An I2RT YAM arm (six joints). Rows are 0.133 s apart.
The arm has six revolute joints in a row. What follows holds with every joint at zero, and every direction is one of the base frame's. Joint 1 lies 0.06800 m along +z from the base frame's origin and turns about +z. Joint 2 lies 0.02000 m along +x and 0.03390 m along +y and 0.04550 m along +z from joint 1 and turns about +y. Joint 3 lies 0.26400 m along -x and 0.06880 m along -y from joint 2 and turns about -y. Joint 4 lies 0.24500 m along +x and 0.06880 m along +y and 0.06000 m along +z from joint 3 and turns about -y. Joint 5 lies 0.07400 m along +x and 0.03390 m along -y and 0.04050 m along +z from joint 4 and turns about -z. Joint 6 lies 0.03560 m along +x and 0.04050 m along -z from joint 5 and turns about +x. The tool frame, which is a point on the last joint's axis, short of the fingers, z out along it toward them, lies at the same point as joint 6; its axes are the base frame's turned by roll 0.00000, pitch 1.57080 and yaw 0.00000 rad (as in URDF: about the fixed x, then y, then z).
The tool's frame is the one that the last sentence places.
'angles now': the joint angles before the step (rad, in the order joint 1, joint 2, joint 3, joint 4, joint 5, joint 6). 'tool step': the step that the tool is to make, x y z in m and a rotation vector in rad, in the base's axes. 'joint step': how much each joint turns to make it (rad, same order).
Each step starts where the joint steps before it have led.
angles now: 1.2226 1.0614 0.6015 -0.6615 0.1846 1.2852
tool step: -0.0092 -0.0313 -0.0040 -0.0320 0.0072 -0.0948
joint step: -0.0039 -0.1398 -0.0667 -0.1226 0.0413 0.0828
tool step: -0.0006 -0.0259 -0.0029 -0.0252 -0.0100 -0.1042
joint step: -0.0558 -0.1131 -0.0438 -0.0984 0.0355 0.0390
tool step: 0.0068 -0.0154 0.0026 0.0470 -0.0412 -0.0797
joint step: -0.1031 -0.0953 -0.0244 -0.0030 0.0056 -0.0288
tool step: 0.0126 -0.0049 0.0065 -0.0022 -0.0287 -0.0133
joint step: -0.1167 -0.0018 0.0184 0.0206 -0.0231 -0.1074
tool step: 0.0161 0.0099 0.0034 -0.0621 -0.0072 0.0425
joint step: -0.0525 0.1107 0.0446 0.0469 -0.0042 -0.1075
